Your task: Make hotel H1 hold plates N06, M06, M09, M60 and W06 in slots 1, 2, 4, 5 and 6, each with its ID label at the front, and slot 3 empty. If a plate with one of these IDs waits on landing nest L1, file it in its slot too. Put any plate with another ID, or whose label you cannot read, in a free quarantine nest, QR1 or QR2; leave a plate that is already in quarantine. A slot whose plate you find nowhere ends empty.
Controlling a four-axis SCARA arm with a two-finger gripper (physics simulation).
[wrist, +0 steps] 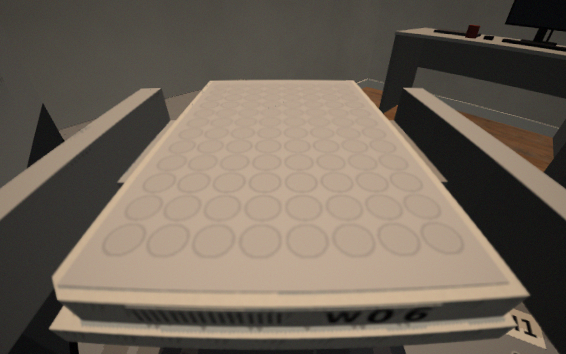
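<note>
A pale plate (282, 195) with rows of round well outlines fills the middle of the wrist view. Its near edge carries a barcode and the ID W06, facing the camera. The plate looks level. My gripper (282, 108) is shut on this plate, with a long dark finger along each side. The plate hides most of what is below it, so I cannot tell whether it touches a support. Hotel H1 and its slots cannot be made out in this view.
A partly hidden white label (527, 327), ending in 1, lies low at the right. A desk (450, 60) with a monitor (537, 15) and a small red object (472, 31) stands at the back right. A grey wall (280, 40) is behind.
</note>
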